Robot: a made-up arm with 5 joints.
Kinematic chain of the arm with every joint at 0, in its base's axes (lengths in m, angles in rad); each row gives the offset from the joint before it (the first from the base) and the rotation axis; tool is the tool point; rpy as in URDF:
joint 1: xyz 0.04 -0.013 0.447 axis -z
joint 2: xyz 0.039 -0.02 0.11 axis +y
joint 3: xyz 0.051 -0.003 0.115 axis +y
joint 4: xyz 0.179 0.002 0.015 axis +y
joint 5: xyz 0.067 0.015 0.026 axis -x
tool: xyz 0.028 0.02 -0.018 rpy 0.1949 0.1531 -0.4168
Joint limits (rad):
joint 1: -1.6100..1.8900
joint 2: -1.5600..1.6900
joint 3: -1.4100..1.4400
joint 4: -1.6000..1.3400
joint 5: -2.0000..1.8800
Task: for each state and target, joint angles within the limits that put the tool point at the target. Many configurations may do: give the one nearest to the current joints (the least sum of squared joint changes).
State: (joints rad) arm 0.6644 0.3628 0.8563 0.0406 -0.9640
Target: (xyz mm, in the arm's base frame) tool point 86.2 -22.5 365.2
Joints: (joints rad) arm 0.6537 0.5811 1.4389 0.2520 -0.8954
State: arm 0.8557 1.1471 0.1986 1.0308 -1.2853
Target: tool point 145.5 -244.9 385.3
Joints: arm 1.2134 0.6719 0.2169 1.2733 -1.2247
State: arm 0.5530 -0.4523 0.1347 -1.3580 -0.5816
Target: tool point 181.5 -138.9 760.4
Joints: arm 0.8376 -0.5759 0.7629 -1.6000 -0.6882
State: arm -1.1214 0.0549 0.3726 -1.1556 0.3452
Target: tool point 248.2 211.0 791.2
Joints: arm -0.8035 -0.0436 -0.0576 -0.9667 0.3903
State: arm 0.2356 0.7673 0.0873 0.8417 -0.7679
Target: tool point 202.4 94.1 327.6
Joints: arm -0.4753 0.9269 0.3373 0.9544 -0.7372
